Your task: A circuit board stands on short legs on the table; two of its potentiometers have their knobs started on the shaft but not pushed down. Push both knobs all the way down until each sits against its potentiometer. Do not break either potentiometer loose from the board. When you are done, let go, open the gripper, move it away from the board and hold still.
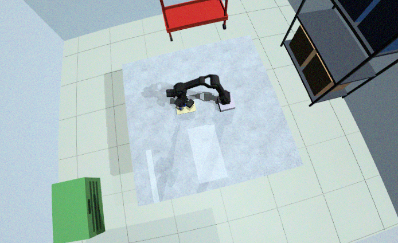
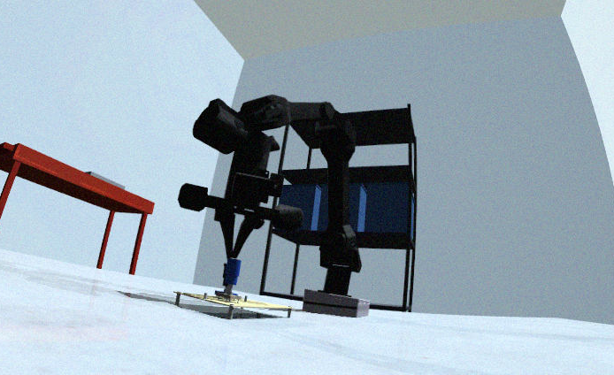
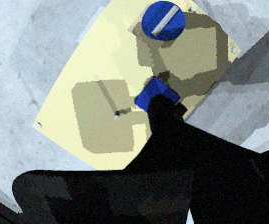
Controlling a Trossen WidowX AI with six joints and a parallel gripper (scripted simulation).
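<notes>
Right now the knob is 4 cm ahead of my gripper tip, 4 cm to the left of it and 1 cm below it.
</notes>
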